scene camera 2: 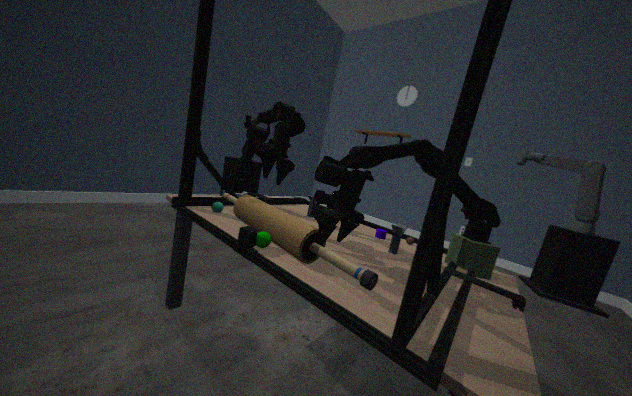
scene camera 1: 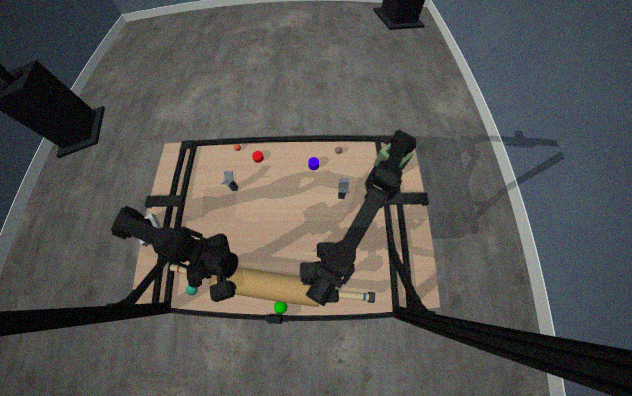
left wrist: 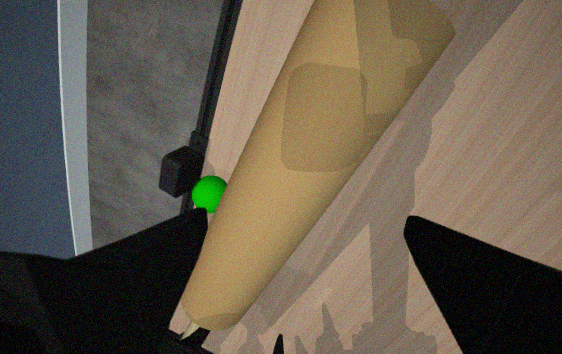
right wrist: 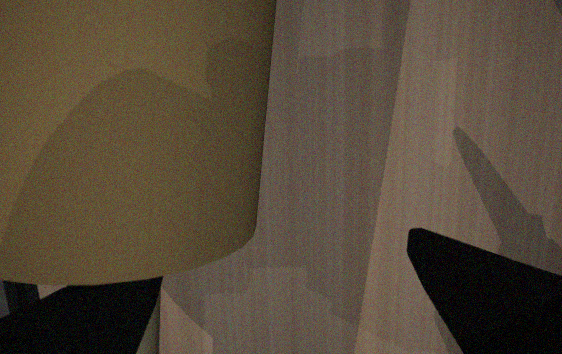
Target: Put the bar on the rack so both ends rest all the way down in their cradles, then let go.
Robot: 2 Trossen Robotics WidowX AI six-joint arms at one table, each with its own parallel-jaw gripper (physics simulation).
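Seen in the pictures: left gripper, between the fingertips: (scene camera 2: 271, 181) (scene camera 1: 233, 274) (left wrist: 307, 221); right gripper, between the fingertips: (scene camera 2: 329, 243) (left wrist: 250, 322) (right wrist: 288, 246); left arm's base, origin of its link: (scene camera 2: 235, 191); right arm's base, origin of its link: (scene camera 2: 475, 239).
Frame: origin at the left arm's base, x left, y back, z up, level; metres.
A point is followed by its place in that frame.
Observation:
The bar (scene camera 1: 280, 286) {y -0.343, x -0.526, z 0.063 m} (scene camera 2: 275, 225) {y -0.317, x -0.569, z 0.034 m} (left wrist: 280, 175) {y -0.257, x -0.452, z 0.063 m} (right wrist: 125, 150) {y -0.425, x -0.585, z 0.058 m}, a thick tan roller with thin banded ends, lies on the table along the near edge. The rack's two grey cradles stand farther back, one at the left (scene camera 1: 228, 177) {y -0.415, x -0.075, z 0.054 m} and one at the right (scene camera 1: 343, 185) {y -0.739, x -0.380, z 0.053 m} (scene camera 2: 395, 240) {y -0.729, x -0.397, z 0.016 m}; both are empty. My left gripper (scene camera 2: 273, 179) {y -0.255, x -0.416, z 0.137 m} (left wrist: 307, 221) {y -0.255, x -0.416, z 0.137 m} is open and empty, above the bar's left part. My right gripper (scene camera 2: 332, 240) {y -0.477, x -0.582, z 0.019 m} (right wrist: 288, 246) {y -0.477, x -0.582, z 0.019 m} is open and empty, low at the right end of the thick part, which hides one fingertip in the right wrist view.
A green ball (scene camera 1: 280, 307) {y -0.293, x -0.578, z 0.011 m} (scene camera 2: 263, 239) {y -0.295, x -0.598, z -0.003 m} (left wrist: 209, 194) {y -0.283, x -0.565, z 0.007 m} lies beside the bar at the near edge, a teal ball (scene camera 1: 191, 290) {y -0.056, x -0.338, z 0.006 m} (scene camera 2: 217, 206) {y -0.057, x -0.349, z -0.005 m} near its left end. Red (scene camera 1: 257, 156) {y -0.567, x -0.028, z -0.011 m} and blue (scene camera 1: 313, 163) {y -0.728, x -0.214, z 0.000 m} (scene camera 2: 381, 233) {y -0.729, x -0.229, z -0.010 m} objects lie behind the cradles. A black frame surrounds the work area.

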